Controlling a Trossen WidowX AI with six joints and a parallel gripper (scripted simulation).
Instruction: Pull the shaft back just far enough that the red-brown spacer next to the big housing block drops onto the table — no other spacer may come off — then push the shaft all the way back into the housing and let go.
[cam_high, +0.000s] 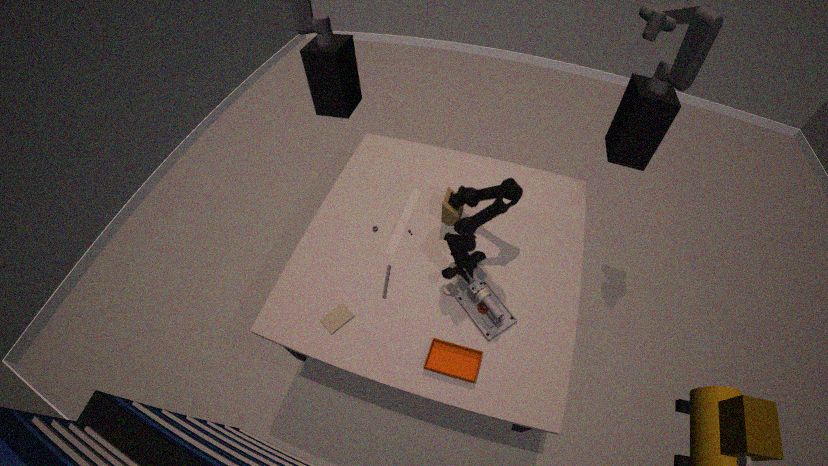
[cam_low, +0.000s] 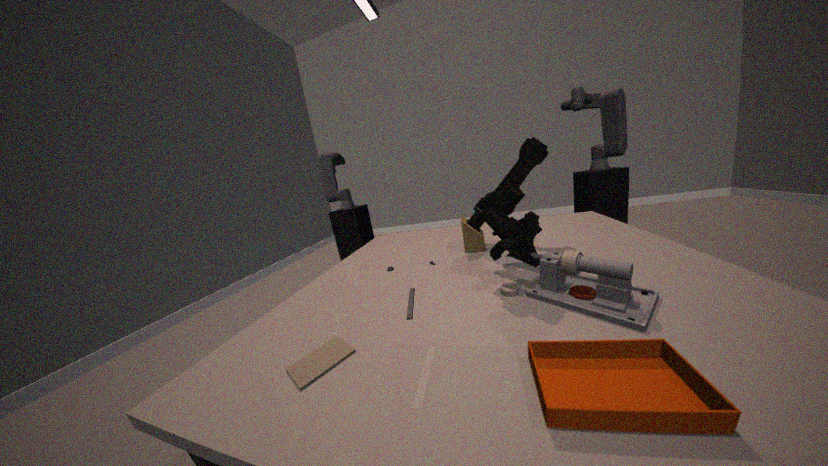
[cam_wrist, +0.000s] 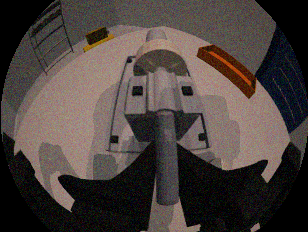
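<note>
My gripper tip is 2 cm short of the shaft, 2 cm to the right of it and 2 cm below it. Round my gripper tip: support block: 8 cm ahead, 9 cm to the left, 1 cm below; cream spacer: 3 cm ahead, 8 cm to the right, 5 cm below; red-brown spacer: 7 cm ahead, 8 cm to the left, 4 cm below.
</note>
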